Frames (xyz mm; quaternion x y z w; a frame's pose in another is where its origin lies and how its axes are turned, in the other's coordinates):
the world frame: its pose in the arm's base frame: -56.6 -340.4 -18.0 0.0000 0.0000 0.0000 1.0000
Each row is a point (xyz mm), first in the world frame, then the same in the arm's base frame.
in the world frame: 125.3 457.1 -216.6
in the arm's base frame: 68.7 116.7 -234.6
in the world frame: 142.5 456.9 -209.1
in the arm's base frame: 85.9 116.5 -227.1
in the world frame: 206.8 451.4 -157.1
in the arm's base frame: 150.2 111.0 -175.1
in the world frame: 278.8 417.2 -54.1
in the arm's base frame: 222.2 76.8 -72.1
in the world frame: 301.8 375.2 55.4
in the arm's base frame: 245.2 34.8 37.4
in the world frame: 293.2 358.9 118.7
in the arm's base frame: 236.6 18.5 100.7
